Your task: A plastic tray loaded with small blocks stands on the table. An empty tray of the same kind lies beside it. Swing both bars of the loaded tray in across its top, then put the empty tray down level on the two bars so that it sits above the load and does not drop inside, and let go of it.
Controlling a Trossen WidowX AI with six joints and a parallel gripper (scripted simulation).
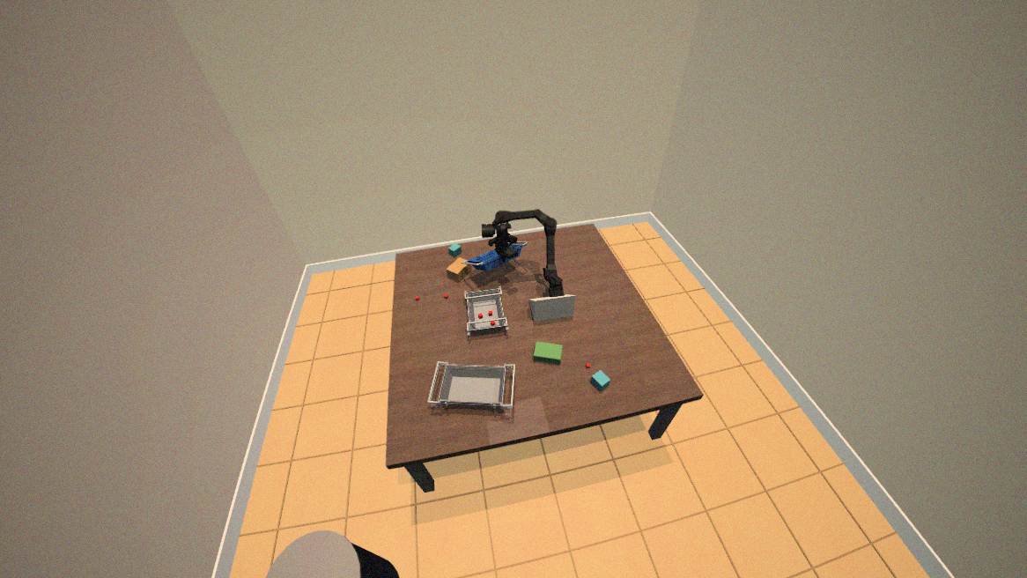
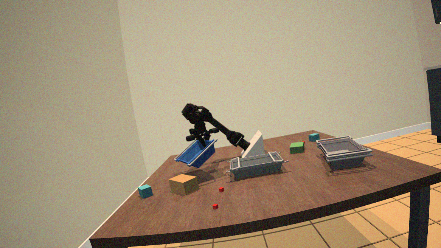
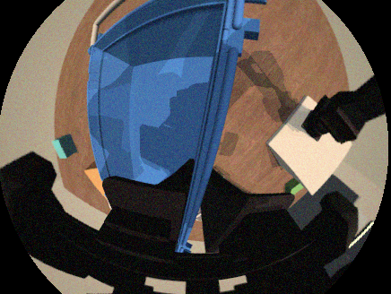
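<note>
Now: the blue tray 4 cm ahead of my gripper tip and 7 cm to the right of it. Also, from my gripper tip: orange block (24 cm ahead, 11 cm to the right, 10 cm below); green block (10 cm behind, 55 cm to the left, 11 cm below).
</note>
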